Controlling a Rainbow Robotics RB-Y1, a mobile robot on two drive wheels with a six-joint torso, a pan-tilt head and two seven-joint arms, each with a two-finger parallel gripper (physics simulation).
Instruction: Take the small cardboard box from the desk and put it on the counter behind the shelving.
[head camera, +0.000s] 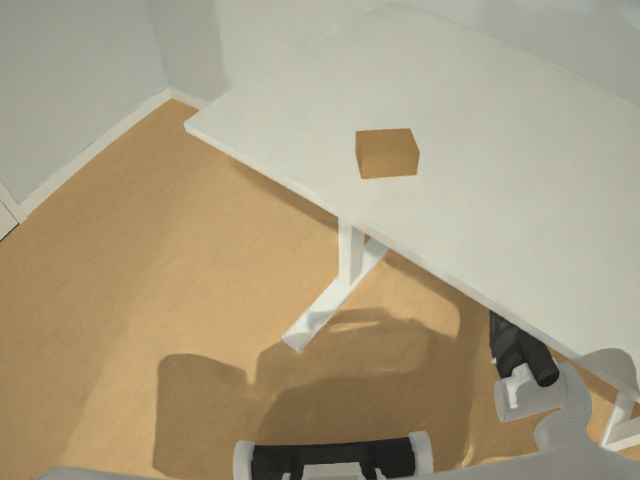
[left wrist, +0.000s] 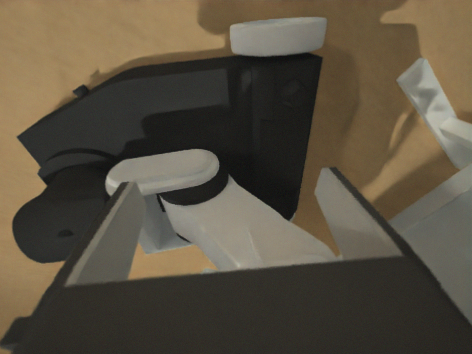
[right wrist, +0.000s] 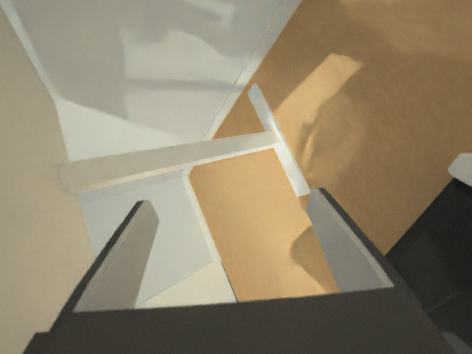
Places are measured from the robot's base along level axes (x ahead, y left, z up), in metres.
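Where they show: left gripper, between the fingertips: (left wrist: 231, 186); right gripper, between the fingertips: (right wrist: 232, 204).
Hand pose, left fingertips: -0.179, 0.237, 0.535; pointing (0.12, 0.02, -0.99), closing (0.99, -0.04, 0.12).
Each offset is from my left fingertips to the top centre of the thing, as dx, dy, dz. "spot": to the spot under its first point. Level surfaces: height alone.
The small cardboard box {+0.563, -0.352, +0.466} (head camera: 387, 153) sits on the white desk {dz +0.416} (head camera: 491, 170), near its front edge, in the head view. My right gripper (right wrist: 232, 204) is open and empty in the right wrist view. In the head view my right arm (head camera: 537, 395) reaches in at the lower right and its black end passes below the desk edge, where the fingers are hidden. The box does not show in the right wrist view. My left gripper (left wrist: 231, 186) is open and empty in the left wrist view, above my own base. The counter and the shelving do not show.
A desk leg {spot: +0.877, -0.332, -0.293} (head camera: 350, 253) with a long foot (head camera: 315, 320) stands under the desk's front edge. Another leg post (right wrist: 175, 157) and its foot (right wrist: 277, 137) lie ahead of the right fingers. My dark base (left wrist: 200, 105) lies below the left gripper. Walls meet behind the desk.
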